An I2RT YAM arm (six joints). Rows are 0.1 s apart.
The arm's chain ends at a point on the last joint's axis. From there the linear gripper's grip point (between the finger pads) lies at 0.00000 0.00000 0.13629 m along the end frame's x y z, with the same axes.
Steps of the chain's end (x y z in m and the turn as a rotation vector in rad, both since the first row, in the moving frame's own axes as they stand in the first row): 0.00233 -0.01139 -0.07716 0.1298 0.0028 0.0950; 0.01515 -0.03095 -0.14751 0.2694 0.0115 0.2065; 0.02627 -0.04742 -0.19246 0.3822 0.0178 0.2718; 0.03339 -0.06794 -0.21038 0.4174 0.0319 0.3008; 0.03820 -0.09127 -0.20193 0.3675 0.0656 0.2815; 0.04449 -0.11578 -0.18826 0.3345 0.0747 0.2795; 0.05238 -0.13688 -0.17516 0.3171 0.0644 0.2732; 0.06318 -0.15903 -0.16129 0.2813 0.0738 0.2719; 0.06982 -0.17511 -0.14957 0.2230 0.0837 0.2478
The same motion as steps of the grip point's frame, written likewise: 0.00355 -0.02899 -0.07831 0.1298 0.0028 0.0950; 0.02044 -0.06680 -0.15242 0.2694 0.0115 0.2065; 0.03556 -0.09730 -0.20225 0.3822 0.0178 0.2718; 0.04592 -0.12170 -0.22206 0.4174 0.0319 0.3008; 0.05374 -0.13832 -0.21125 0.3675 0.0656 0.2815; 0.06061 -0.15850 -0.19614 0.3345 0.0747 0.2795; 0.06671 -0.17764 -0.18219 0.3171 0.0644 0.2732; 0.07812 -0.19501 -0.16698 0.2813 0.0738 0.2719; 0.08473 -0.20351 -0.15340 0.2230 0.0837 0.2478
